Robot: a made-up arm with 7 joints.
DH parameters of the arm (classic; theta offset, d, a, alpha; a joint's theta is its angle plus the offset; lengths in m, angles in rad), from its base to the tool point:
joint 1: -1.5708 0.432 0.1 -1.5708
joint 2: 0 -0.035 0.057 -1.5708
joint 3: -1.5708 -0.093 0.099 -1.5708
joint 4: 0 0.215 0.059 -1.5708
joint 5: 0 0.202 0.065 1.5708
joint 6: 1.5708 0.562 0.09 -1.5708
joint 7: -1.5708 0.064 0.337 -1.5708
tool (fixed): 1.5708 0.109 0 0
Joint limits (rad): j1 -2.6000..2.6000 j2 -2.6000..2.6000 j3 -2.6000..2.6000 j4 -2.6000..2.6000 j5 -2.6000..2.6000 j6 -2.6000..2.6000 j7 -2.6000..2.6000
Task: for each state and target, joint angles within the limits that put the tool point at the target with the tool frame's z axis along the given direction. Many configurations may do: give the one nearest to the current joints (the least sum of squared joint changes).
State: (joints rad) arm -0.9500 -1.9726 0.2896 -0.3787 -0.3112 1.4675 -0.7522
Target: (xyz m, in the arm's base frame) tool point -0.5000 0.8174 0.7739 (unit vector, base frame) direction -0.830 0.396 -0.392
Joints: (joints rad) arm -0.4967 -2.2449 0.7094 -0.1211 -0.7504 1.3611 -1.0938
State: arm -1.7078 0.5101 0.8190 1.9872 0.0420 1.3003 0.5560
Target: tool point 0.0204 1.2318 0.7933 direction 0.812 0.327 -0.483
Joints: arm -2.1971 0.3762 1.0526 1.5849 0.5819 0.9260 -0.0954
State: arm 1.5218 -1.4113 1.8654 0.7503 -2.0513 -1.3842 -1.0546
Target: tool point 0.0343 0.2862 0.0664 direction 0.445 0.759 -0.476
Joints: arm 1.8741 -1.7268 1.7871 0.7086 -1.9961 -1.8478 -1.6196
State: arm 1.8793 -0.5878 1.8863 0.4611 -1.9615 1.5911 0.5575
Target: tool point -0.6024 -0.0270 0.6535 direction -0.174 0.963 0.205
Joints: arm 2.0670 -0.2754 1.9630 -0.1812 -1.8096 1.4594 -0.2898
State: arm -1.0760 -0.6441 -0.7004 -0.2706 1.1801 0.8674 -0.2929
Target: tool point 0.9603 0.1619 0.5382 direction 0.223 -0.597 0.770
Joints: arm -0.7923 -0.4147 -1.1518 -0.0317 1.8721 0.8223 0.5176
